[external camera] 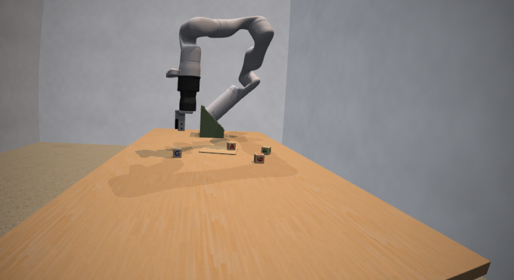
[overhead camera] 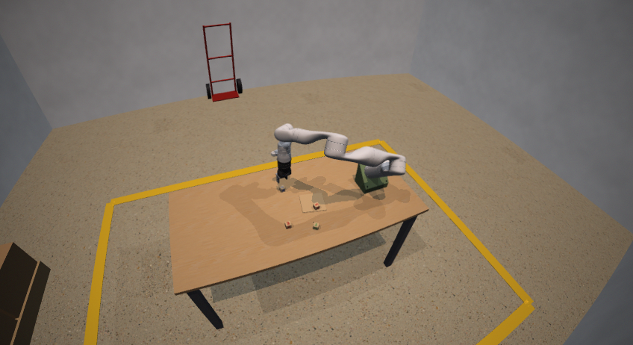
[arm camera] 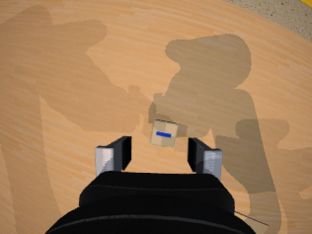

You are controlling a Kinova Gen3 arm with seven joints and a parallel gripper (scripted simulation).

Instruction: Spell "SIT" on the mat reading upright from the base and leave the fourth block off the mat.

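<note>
Right now the blue-marked block is 100 mm below my hand and 10 mm to the right of it. From my hand the other things lie so: green-marked block 330 mm to the left, 100 mm below, 60 mm behind; tan mat 160 mm to the left, 130 mm behind, 110 mm below; E block 260 mm to the left, 100 mm below, 70 mm ahead.
</note>
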